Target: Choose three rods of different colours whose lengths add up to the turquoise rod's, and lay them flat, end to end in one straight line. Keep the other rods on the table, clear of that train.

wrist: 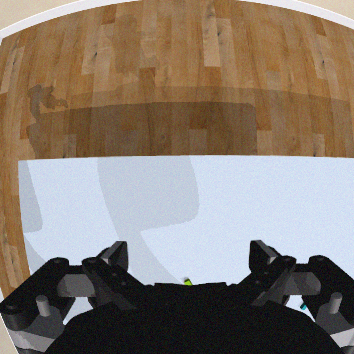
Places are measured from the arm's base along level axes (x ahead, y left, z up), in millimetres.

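Where they show: gripper, between the fingertips: [188, 255].
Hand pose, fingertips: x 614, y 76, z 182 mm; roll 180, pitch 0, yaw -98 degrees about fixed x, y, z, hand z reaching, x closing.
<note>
Each offset is from my fingertips to the top centre of the thing. Level surfaces: height alone.
My gripper [188, 255] is open and empty, high above the pale table top, with its two fingers wide apart at the bottom of the view. The end of a lime green rod {dx -166, dy +12, dz -229 mm} [188, 282] shows just above the black gripper body; the rest of it is hidden. A small turquoise piece {dx -239, dy -251, dz -229 mm} [303, 306] shows through the gap in the right finger linkage, mostly hidden. The other rods do not show in this view, so how they lie cannot be told.
The pale table top {dz -239 mm} [280, 200] fills the middle of the view, with grey shadows on its left part. Its far edge runs across the view, and its left edge shows too. Beyond lie a wooden floor [175, 50] and a white skirting board at the wall.
</note>
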